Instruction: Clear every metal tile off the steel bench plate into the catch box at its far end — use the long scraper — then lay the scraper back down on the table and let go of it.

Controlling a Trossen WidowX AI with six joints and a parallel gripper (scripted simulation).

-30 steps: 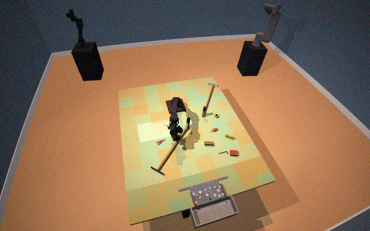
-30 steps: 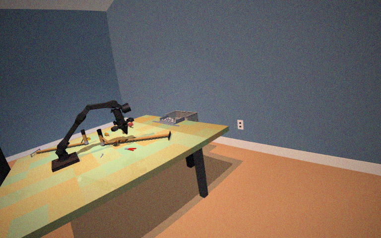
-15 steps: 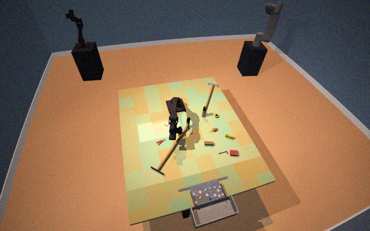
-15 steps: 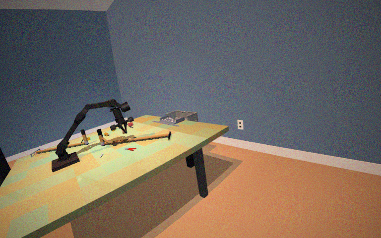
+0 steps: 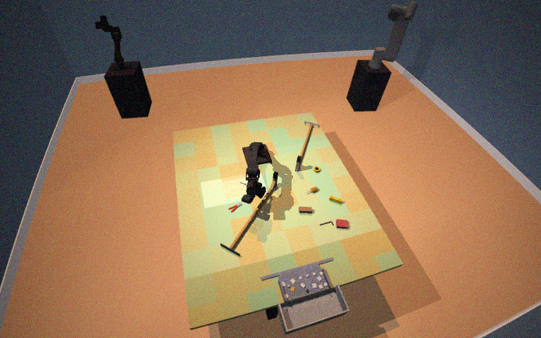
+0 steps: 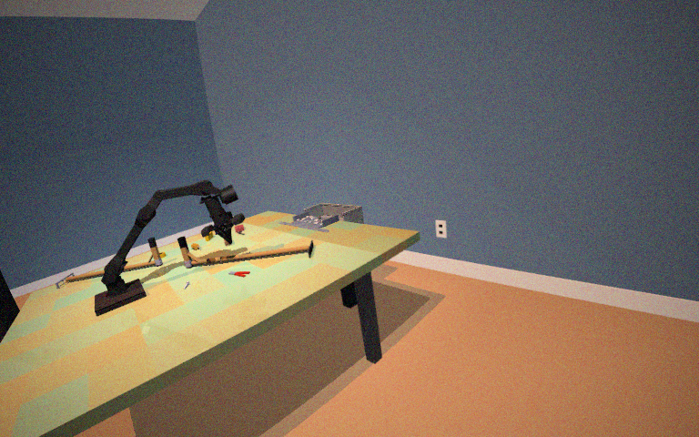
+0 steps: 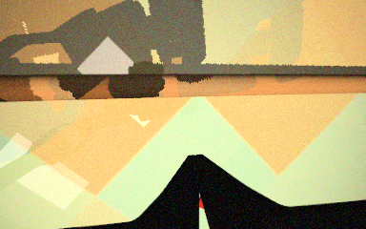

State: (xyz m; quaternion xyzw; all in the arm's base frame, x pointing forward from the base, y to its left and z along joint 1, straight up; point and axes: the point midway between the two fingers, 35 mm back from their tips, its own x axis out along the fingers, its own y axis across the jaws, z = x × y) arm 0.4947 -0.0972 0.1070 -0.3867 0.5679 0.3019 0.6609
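Now: gripper tip 4 cm short of the long scraper, 2 cm to the right of it and 3 cm above it. Round my gripper tip: orange screwdriver (10 cm behind, 46 cm to the left, 8 cm below); hex key (17 cm ahead, 50 cm to the left, 9 cm below); brown block (6 cm ahead, 36 cm to the left, 8 cm below).
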